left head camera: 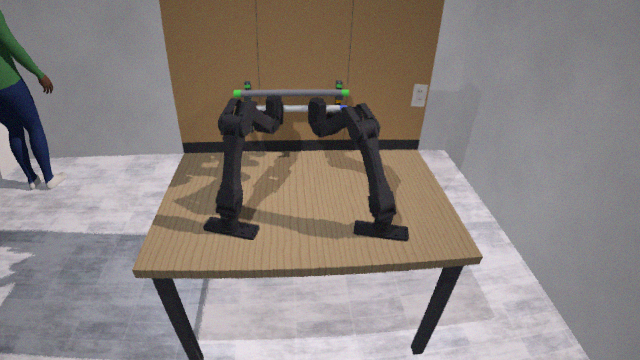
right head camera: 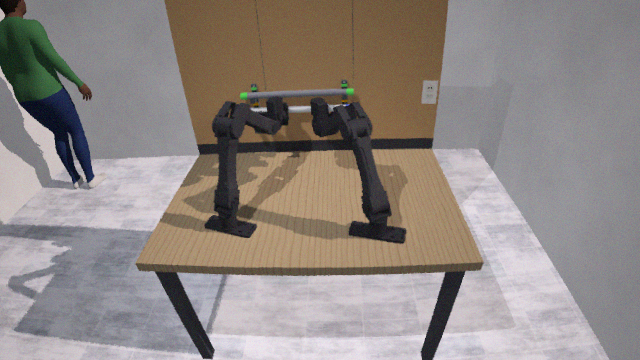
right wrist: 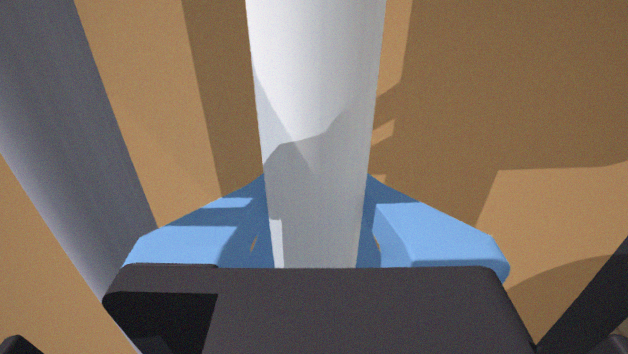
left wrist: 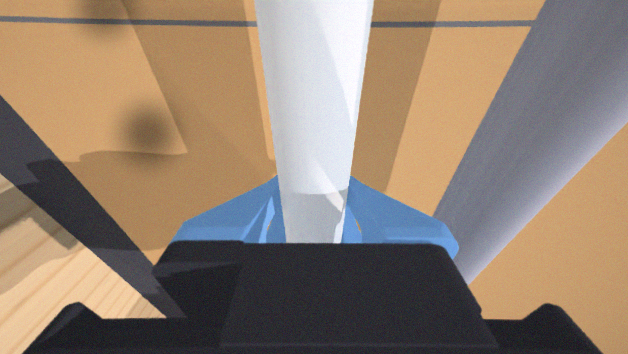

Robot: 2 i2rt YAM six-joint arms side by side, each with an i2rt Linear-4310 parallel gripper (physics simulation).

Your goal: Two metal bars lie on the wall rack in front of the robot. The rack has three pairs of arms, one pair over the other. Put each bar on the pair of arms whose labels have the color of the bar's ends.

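Seen in the pictures: left gripper, between the fingertips: (right head camera: 284,107); left arm's base, origin of its link: (left head camera: 231,228) (right head camera: 230,227); right arm's base, origin of its link: (left head camera: 381,231) (right head camera: 377,232).
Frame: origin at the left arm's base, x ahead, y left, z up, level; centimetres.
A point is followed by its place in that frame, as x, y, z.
The grey bar with green ends (left head camera: 295,93) {56.0, -9.6, 32.1} (right head camera: 300,93) {56.2, -9.8, 32.4} (left wrist: 525,130) {52.6, 3.8, 30.8} (right wrist: 60,125) {60.2, -22.6, 30.8} lies level at the top pair of rack arms, which have green labels (left head camera: 339,85) {64.8, -27.7, 34.7} (right head camera: 344,85) {64.8, -27.7, 34.4}. The white bar (left head camera: 296,108) {56.0, -10.1, 25.0} (right head camera: 300,109) {55.8, -9.3, 24.8} (left wrist: 317,100) {51.6, 4.5, 24.7} (right wrist: 317,75) {59.9, -24.1, 24.4} is level below it, beside the orange labels (left head camera: 338,102) {64.7, -27.7, 26.5}; its right end (left head camera: 343,107) {67.5, -29.8, 24.8} is blue. My left gripper (left wrist: 313,177) {58.0, -0.2, 24.2} and my right gripper (right wrist: 315,175) {63.3, -17.2, 24.5} are both shut on the white bar, between its ends. Whether the bar touches the rack arms is hidden, as are the lowest labels.
The grey bar runs close beside the blue fingers in both wrist views. The brown wall panel (left head camera: 390,60) {73.2, -49.1, 46.5} (right head camera: 395,60) {73.1, -48.9, 44.9} stands behind the rack. Both arms are mounted on the wooden table (left head camera: 300,250) {-4.2, -27.0, 0.0} (right head camera: 305,250) {-3.3, -31.5, 0.0}. A person in green (left head camera: 15,55) (right head camera: 35,60) stands at the left.
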